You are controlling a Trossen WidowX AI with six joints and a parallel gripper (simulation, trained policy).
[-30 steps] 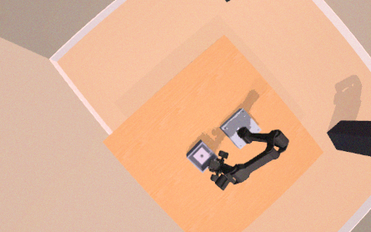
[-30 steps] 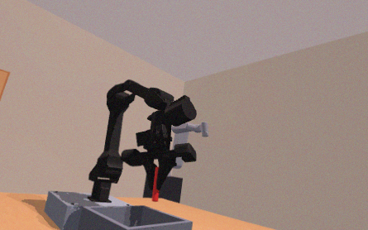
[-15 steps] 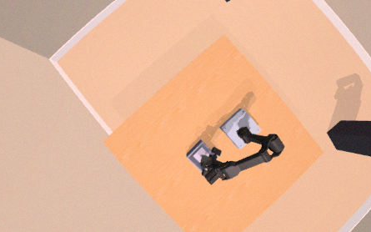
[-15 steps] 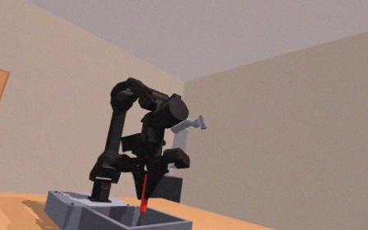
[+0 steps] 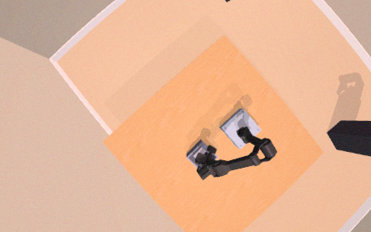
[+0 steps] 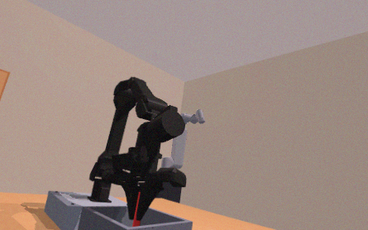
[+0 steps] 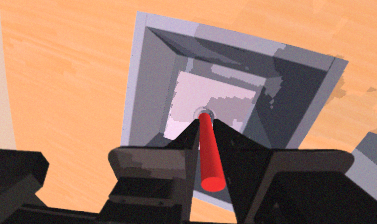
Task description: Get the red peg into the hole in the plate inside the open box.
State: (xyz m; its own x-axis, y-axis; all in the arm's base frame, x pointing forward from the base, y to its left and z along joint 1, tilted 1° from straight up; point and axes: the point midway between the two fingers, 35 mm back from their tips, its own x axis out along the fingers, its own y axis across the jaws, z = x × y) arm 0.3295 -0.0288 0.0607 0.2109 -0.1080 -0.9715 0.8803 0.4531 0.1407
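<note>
Right now my gripper tip is 1 cm to the right of the red peg. From my gripper tip the other things lie so: grey box 6 cm below; plate 4 cm below.
</note>
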